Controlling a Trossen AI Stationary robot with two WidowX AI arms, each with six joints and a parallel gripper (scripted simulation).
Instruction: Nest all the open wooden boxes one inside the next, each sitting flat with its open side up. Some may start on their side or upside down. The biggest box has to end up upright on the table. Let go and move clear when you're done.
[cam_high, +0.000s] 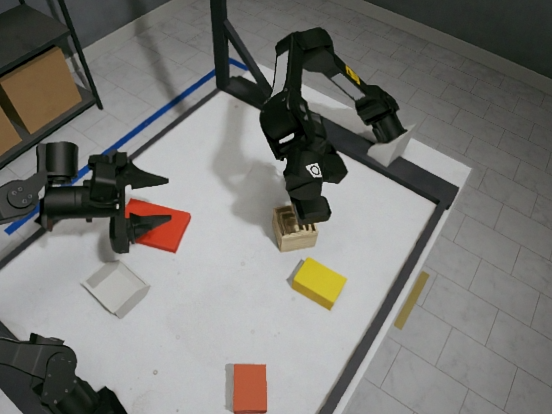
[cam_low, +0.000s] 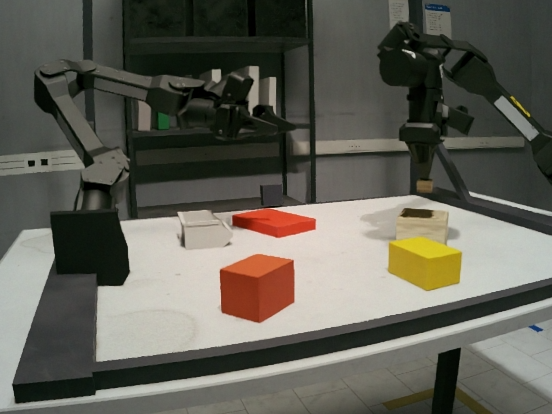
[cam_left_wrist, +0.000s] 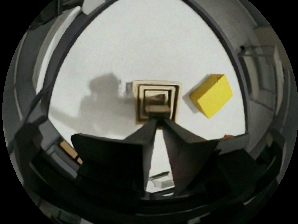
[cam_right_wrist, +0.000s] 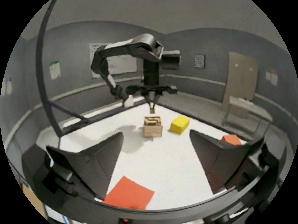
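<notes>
The small wooden box is 140 mm below my left hand. From my left hand the other things lie so: medium wooden box: 140 mm below; biggest wooden box: 140 mm below; tiny wooden box: 40 mm below.
</notes>
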